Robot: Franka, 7 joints.
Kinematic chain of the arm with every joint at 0, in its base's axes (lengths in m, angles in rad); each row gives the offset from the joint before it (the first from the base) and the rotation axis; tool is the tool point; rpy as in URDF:
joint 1: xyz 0 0 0.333 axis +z
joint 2: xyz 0 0 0 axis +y
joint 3: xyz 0 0 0.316 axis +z
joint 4: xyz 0.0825 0 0 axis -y
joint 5: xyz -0.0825 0 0.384 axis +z
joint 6: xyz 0 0 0 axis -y
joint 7: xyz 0.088 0 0 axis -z
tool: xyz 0 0 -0.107 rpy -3.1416 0 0
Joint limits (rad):
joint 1: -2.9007..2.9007
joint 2: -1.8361..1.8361
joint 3: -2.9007..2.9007
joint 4: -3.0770..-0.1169
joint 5: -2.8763..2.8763
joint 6: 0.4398..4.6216
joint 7: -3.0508..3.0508
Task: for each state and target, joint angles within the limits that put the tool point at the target. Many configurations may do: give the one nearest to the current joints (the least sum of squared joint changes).
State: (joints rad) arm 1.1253 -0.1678 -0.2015 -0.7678 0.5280 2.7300 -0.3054
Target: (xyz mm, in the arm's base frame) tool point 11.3 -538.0 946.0
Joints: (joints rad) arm 1.5020 -0.6752 -0.2053 -0.1169 0.5865 3.2423 -0.3054
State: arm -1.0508 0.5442 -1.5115 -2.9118 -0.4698 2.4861 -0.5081
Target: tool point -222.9 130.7 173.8
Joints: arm -1.6766 0.6091 -1.5714 -3.0201 -0.4650 2.5165 -0.5081
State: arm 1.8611 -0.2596 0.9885 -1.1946 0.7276 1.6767 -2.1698
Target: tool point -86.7 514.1 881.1
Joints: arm 1.2566 -0.0044 0.3814 -1.1220 0.6622 1.8106 -2.1698
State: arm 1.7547 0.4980 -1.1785 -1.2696 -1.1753 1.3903 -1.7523
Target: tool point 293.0 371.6 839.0
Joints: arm 2.0410 0.3815 -1.2783 -1.0410 -1.1863 0.9816 -1.7523
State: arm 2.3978 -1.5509 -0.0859 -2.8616 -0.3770 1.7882 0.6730
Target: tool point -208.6 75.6 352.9
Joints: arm 2.7888 -1.0572 0.1389 -3.0770 -0.2235 1.8908 0.6730
